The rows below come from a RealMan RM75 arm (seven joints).
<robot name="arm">
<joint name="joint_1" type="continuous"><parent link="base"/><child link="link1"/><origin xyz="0 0 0.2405" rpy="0 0 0"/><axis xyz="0 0 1"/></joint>
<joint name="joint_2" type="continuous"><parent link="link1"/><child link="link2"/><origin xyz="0 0 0" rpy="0 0 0"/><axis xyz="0 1 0"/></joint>
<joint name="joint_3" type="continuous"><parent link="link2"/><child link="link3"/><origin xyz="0 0 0.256" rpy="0 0 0"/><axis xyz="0 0 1"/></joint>
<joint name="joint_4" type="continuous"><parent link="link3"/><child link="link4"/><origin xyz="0 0 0" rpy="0 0 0"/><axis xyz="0 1 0"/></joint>
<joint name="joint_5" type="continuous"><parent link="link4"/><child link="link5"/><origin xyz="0 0 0.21" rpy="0 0 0"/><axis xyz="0 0 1"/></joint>
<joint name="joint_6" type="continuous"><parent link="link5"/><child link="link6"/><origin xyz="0 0 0" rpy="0 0 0"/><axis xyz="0 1 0"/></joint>
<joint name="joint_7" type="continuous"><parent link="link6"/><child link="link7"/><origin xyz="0 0 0.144" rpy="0 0 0"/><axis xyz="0 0 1"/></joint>
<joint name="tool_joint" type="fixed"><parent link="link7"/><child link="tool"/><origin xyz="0 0 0" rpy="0 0 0"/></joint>
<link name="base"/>
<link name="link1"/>
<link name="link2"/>
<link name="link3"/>
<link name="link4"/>
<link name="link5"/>
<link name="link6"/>
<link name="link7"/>
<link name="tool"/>
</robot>
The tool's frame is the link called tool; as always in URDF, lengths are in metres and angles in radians. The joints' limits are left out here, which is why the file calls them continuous.
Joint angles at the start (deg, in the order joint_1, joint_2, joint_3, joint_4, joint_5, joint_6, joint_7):
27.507, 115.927, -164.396, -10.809, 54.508, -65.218, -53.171
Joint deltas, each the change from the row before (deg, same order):
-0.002, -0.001, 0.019, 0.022, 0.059, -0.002, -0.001
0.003, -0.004, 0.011, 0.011, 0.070, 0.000, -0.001
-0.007, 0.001, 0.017, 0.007, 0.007, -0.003, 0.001
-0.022, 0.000, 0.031, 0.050, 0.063, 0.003, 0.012
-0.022, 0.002, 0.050, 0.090, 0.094, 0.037, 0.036
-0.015, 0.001, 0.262, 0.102, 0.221, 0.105, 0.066
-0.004, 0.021, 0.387, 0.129, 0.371, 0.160, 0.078
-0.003, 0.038, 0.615, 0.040, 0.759, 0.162, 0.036
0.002, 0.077, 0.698, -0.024, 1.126, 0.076, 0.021
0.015, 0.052, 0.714, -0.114, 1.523, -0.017, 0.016
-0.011, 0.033, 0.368, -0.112, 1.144, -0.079, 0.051
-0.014, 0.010, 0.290, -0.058, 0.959, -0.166, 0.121
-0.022, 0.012, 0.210, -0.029, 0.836, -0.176, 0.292
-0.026, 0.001, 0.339, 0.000, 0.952, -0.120, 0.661
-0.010, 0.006, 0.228, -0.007, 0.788, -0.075, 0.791
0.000, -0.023, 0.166, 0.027, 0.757, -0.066, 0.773
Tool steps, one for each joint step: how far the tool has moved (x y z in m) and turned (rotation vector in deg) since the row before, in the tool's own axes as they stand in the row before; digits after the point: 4 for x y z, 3 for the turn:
0.0002, -0.0001, 0.0000, 0.040, 0.070, 0.013
0.0002, -0.0002, 0.0000, 0.044, 0.064, 0.019
0.0001, 0.0000, 0.0000, 0.014, 0.024, 0.008
0.0004, -0.0001, -0.0002, 0.032, 0.117, 0.021
0.0007, -0.0001, -0.0003, 0.025, 0.196, 0.037
0.0015, -0.0006, -0.0002, 0.184, 0.471, 0.174
0.0021, -0.0010, 0.0000, 0.306, 0.692, 0.284
0.0026, -0.0019, 0.0003, 0.694, 1.058, 0.564
0.0027, -0.0025, 0.0005, 1.035, 1.262, 0.819
0.0031, -0.0034, 0.0007, 1.359, 1.447, 1.034
0.0019, -0.0022, 0.0003, 0.955, 0.943, 0.784
0.0017, -0.0021, 0.0002, 0.861, 0.751, 0.685
0.0015, -0.0018, 0.0000, 0.742, 0.627, 0.757
0.0022, -0.0022, 0.0000, 0.854, 0.845, 1.183
0.0016, -0.0017, 0.0001, 0.664, 0.657, 1.211
0.0018, -0.0017, 0.0000, 0.607, 0.615, 1.101

